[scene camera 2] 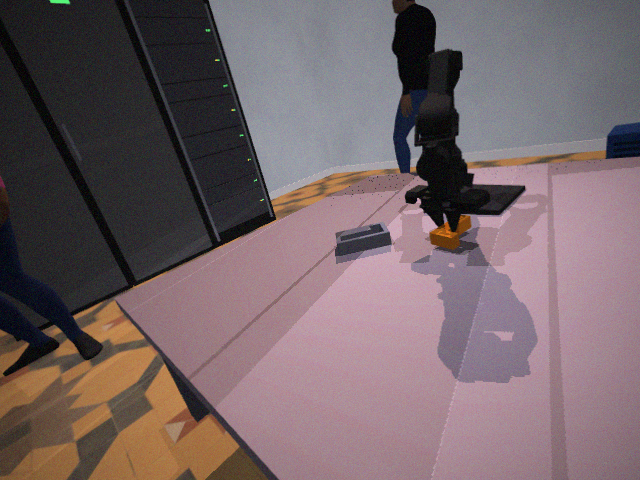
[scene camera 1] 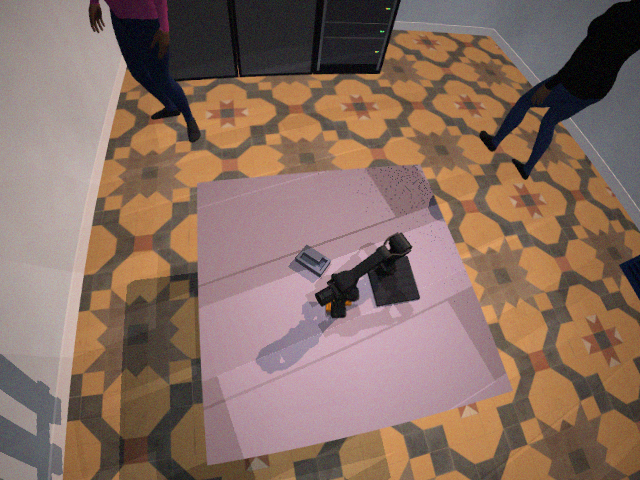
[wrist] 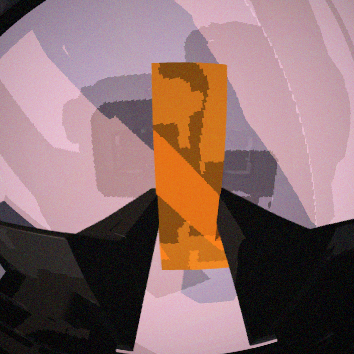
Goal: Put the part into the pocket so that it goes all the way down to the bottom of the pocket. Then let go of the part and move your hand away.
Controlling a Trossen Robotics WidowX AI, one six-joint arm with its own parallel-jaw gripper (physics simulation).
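Seen in the pictures: gripper, fingertip midpoint: [scene camera 2: 448,230] [scene camera 1: 336,301] [wrist: 186,195]; arm's base, link origin: [scene camera 1: 382,270].
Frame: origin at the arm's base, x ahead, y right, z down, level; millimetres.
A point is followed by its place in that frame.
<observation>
The orange part [scene camera 1: 329,306] @(x 309, y -78, z -16 mm) [scene camera 2: 444,239] @(x 320, y -69, z -7 mm) [wrist: 187,165] @(x 249, y -71, z -20 mm) is held low over the pink table top, apart from the pocket block. Its long face fills the middle of the wrist view, and the fingers hide some of its sides. My gripper [scene camera 1: 338,305] @(x 268, y -63, z -6 mm) [scene camera 2: 447,227] @(x 268, y -63, z -6 mm) [wrist: 186,195] @(x 268, y -63, z -6 mm) is shut on the part, with one finger on each side and its tips pointing down. The grey block [scene camera 1: 318,268] @(x 280, y 118, z 19 mm) [scene camera 2: 364,244] @(x 329, y 133, z 7 mm) with the elongated pocket lies on the table, left of the gripper in both scene views. Its pocket is open at the top; its floor is hard to see.
The pink table top [scene camera 1: 268,403] @(x 677, y -353, z 24 mm) [scene camera 2: 330,372] @(x 724, y -13, z 24 mm) carries the arm's black base plate [scene camera 1: 397,289] @(x -28, y -108, z 7 mm) [scene camera 2: 501,197] @(x -6, y -136, z 9 mm), behind the gripper in the second scene view. Dark cabinets [scene camera 1: 273,36] [scene camera 2: 67,155] and people stand on the floor beyond the table. A blue box [scene camera 2: 624,140] is at the far right.
</observation>
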